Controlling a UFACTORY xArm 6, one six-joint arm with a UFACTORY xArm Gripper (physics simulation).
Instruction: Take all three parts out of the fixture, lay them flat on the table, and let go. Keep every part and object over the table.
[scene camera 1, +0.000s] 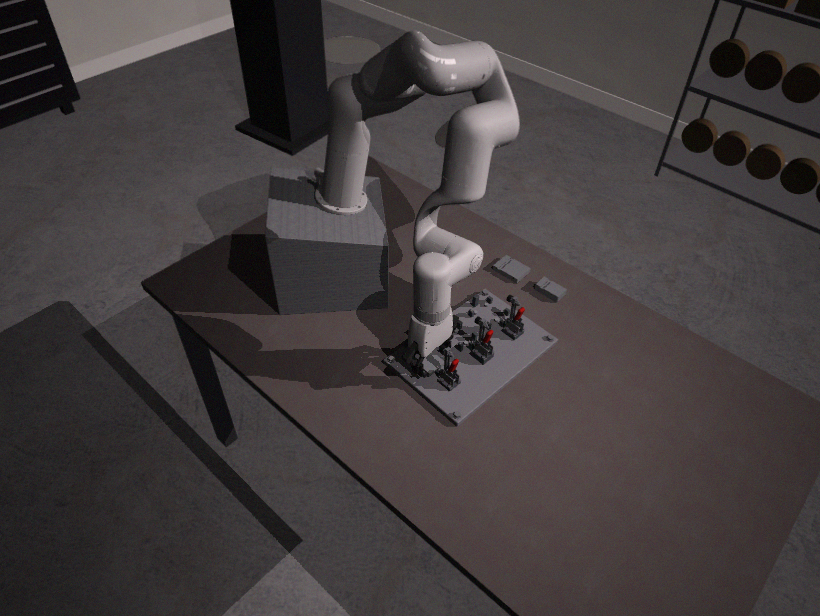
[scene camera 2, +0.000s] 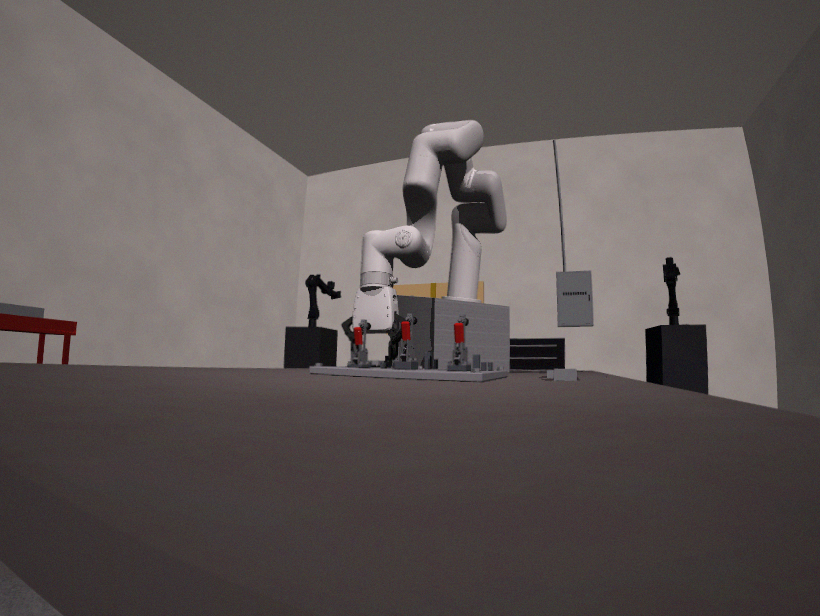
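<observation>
The fixture is a grey plate with three black clamps whose red handles stand up. Two flat grey parts, one larger and one smaller, lie on the table beyond the plate's far corner, apart from each other. Low grey blocks also show there in the second view. My gripper is open and points down, low over the left end of the plate behind the nearest clamp. The third part cannot be made out; the gripper and clamps hide that area.
The brown table carries the fixture near its middle. The arm's grey base block stands behind the fixture. Small pins and stops stand at the plate's far corner. The table's long edge runs past the plate's left side.
</observation>
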